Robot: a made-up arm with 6 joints. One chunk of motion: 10 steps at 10 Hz.
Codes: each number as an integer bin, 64 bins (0 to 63) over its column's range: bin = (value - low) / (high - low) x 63, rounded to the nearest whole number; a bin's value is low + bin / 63 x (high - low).
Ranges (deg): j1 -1.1..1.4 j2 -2.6..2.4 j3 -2.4..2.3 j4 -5.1..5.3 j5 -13.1..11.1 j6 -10..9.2
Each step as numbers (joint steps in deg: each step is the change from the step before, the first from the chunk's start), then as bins.
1 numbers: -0.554 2.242 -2.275 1.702 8.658 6.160
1 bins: 14 61 2 41 57 53
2 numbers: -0.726 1.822 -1.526 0.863 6.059 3.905
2 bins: 9 56 12 36 50 46
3 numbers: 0.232 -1.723 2.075 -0.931 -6.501 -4.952
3 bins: 34 11 60 25 17 17
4 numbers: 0.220 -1.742 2.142 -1.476 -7.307 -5.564
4 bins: 33 11 61 22 15 15
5 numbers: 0.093 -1.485 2.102 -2.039 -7.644 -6.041
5 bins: 30 14 60 19 14 13
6 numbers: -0.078 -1.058 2.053 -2.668 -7.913 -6.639
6 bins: 26 19 60 15 14 11
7 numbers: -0.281 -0.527 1.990 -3.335 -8.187 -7.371
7 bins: 21 26 59 11 13 9
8 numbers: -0.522 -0.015 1.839 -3.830 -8.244 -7.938
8 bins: 15 33 57 8 13 7
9 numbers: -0.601 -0.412 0.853 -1.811 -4.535 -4.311
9 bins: 13 28 44 20 22 19
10 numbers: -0.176 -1.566 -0.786 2.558 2.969 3.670
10 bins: 23 13 22 46 42 45
